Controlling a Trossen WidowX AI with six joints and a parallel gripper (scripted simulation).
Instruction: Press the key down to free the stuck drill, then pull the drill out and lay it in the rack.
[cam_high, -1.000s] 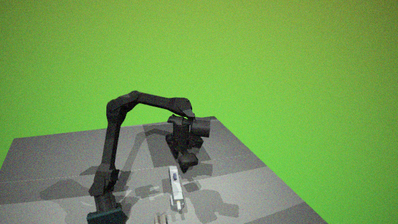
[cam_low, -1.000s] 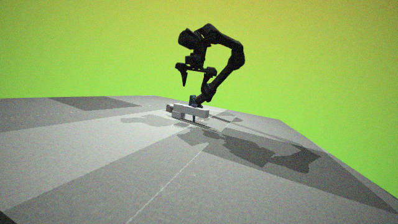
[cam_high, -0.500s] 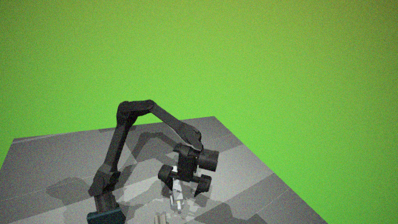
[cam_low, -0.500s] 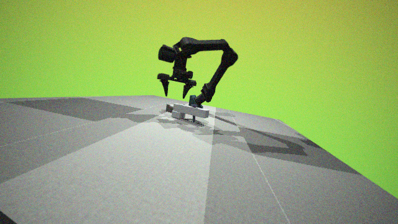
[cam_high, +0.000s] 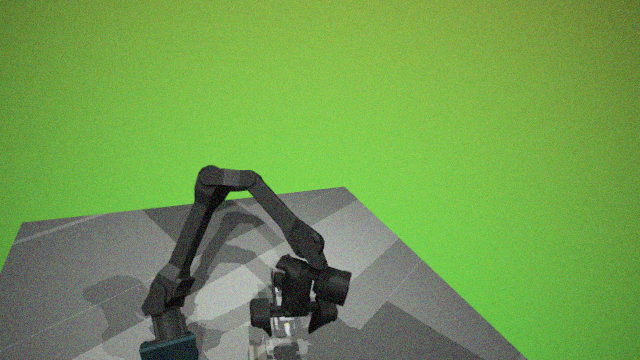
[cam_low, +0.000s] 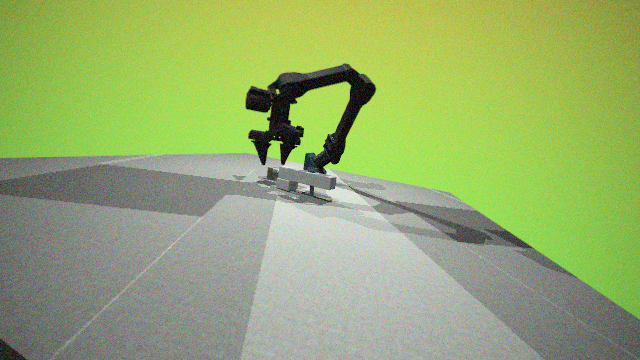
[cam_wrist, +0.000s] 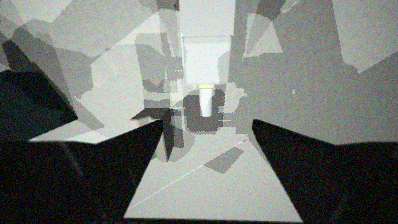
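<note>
Now: the yellow drill 6 cm to the left of my gripper tip, 2 cm ahead of it and 1 cm below it. Round my gripper tip: grey slotted rack 8 cm behind, 5 cm below, 2 cm to the right; grey block 12 cm to the left, 4 cm ahead, 2 cm below; blue key 14 cm to the left, 4 cm ahead, 1 cm below.
</note>
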